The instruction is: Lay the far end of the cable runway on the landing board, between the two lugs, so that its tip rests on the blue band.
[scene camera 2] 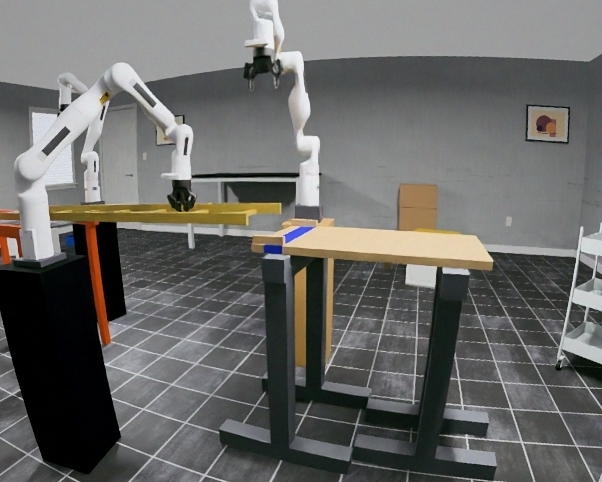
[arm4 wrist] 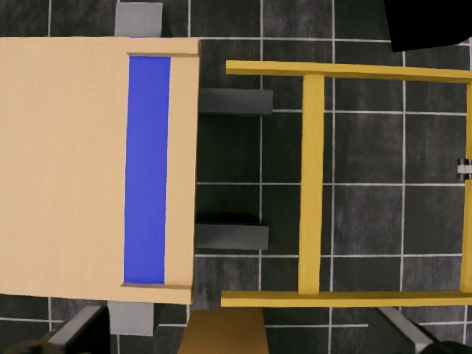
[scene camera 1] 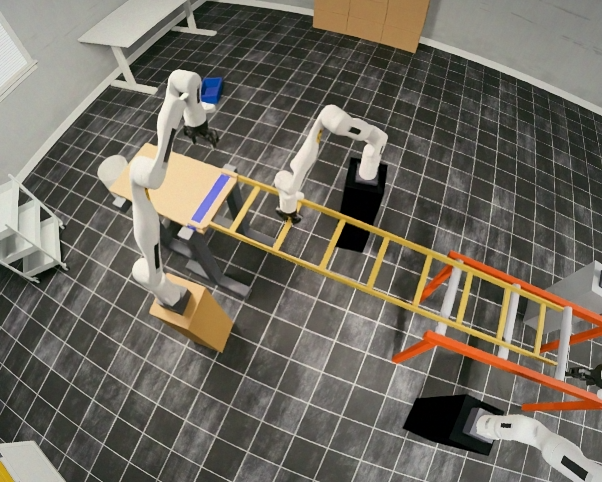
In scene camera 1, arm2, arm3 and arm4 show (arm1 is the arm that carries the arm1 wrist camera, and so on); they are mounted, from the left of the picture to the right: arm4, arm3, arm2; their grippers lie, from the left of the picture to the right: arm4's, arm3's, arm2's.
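The yellow cable runway [arm4 wrist: 311, 175] [scene camera 1: 333, 244] [scene camera 2: 221, 217] lies level, its far tip short of the landing board [arm4 wrist: 60, 165] [scene camera 1: 175, 185] [scene camera 2: 402, 243] and higher than it in scene camera 2. The blue band [arm4 wrist: 146, 170] [scene camera 1: 211, 198] [scene camera 2: 299, 233] runs between the two lugs [arm4 wrist: 165, 46] [arm4 wrist: 157, 293]. Arm3's gripper [scene camera 1: 287, 216] is shut on the runway's second rung. Arm4's gripper [arm4 wrist: 242, 322] [scene camera 1: 202, 139] is open above the board. Arm2's gripper [scene camera 1: 577, 372] is at the right edge, its fingers unclear. Arm1 cannot be placed.
The runway's rear part lies over white rollers [scene camera 1: 449, 301] of an orange stand [scene camera 1: 482, 355]. Dark trestles [scene camera 1: 206, 261] [scene camera 2: 278, 351] carry the board. A wooden pedestal [arm4 wrist: 225, 332] [scene camera 1: 216, 321] stands beside the board, a black pedestal [scene camera 1: 361, 195] beside the runway.
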